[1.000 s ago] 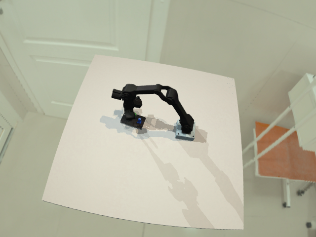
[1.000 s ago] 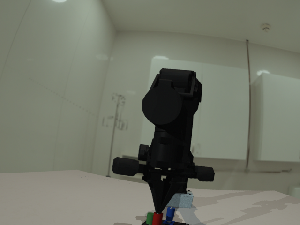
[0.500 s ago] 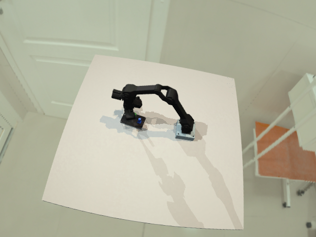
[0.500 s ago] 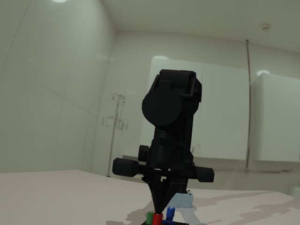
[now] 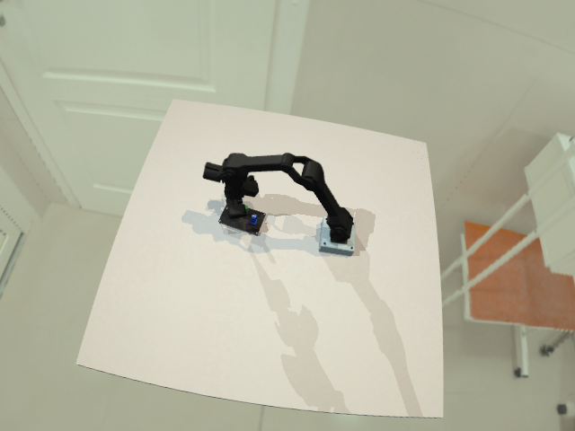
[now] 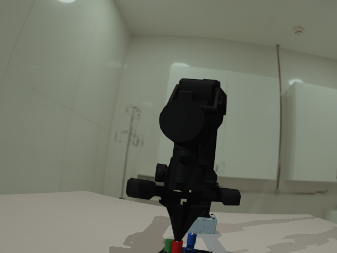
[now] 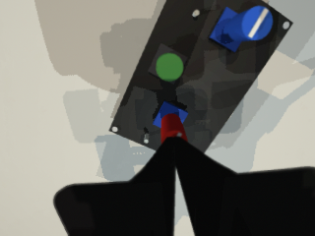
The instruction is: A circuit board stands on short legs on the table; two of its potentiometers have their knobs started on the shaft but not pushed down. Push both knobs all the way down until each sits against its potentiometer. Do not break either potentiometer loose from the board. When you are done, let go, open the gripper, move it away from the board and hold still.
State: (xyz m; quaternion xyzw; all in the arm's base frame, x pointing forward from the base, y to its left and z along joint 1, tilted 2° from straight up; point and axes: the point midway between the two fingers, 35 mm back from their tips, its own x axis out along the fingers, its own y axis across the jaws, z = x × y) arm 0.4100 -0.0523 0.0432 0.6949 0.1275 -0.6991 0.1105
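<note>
Now: the red knob 1 cm below my gripper tip. Also, from my gripper tip: blue knob: 8 cm behind, 3 cm to the left, 2 cm below.
</note>
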